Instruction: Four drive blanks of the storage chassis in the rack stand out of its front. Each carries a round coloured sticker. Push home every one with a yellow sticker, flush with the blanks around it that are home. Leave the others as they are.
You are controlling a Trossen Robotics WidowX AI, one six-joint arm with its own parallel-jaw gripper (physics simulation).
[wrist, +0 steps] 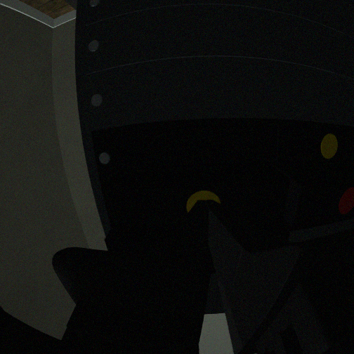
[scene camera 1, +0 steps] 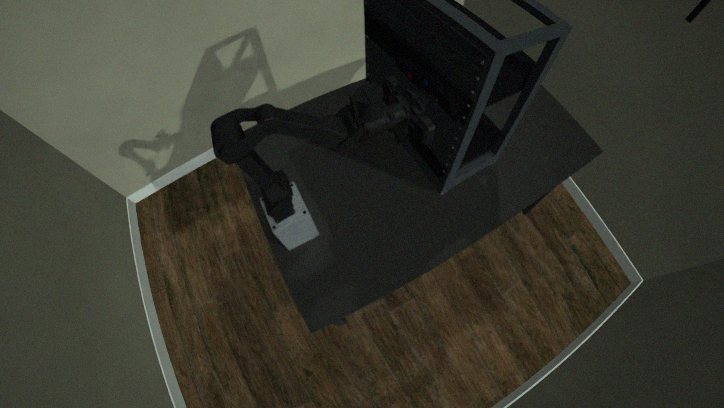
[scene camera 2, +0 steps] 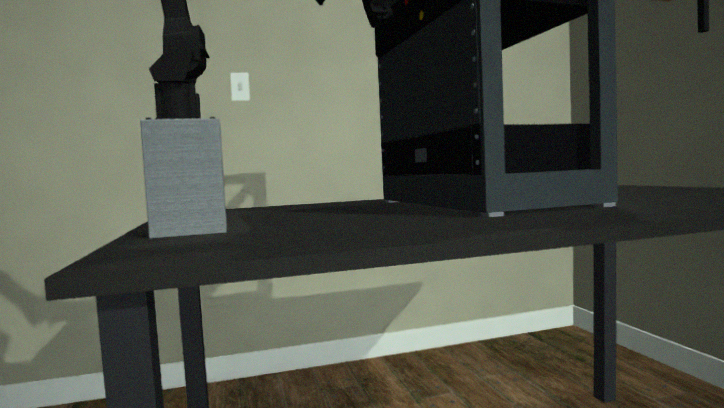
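The storage chassis (wrist: 150, 150) is a very dark band in the rack (scene camera 1: 472, 121) (scene camera 2: 491, 101). In the wrist view, a yellow sticker (wrist: 203, 196) shows as a crescent, its lower part hidden by my fingertips. Another yellow sticker (wrist: 329, 146) is at the right, with a red sticker (wrist: 348, 201) below it. Scene camera 1 shows the red sticker (scene camera 1: 409, 75) and a blue sticker (scene camera 1: 425, 82); scene camera 2 shows red (scene camera 2: 406, 2) and yellow (scene camera 2: 421, 15) stickers. My gripper (wrist: 204, 207) is shut and empty, close before the partly covered sticker. Contact and blank depths cannot be told.
The rack stands on a dark table (scene camera 1: 385, 243) (scene camera 2: 303, 228). The arm's pale base block (scene camera 1: 298, 230) (scene camera 2: 184, 177) stands near the table's end. A plain rack panel (wrist: 210, 95) lies above the chassis in the wrist view, with screws down its left edge.
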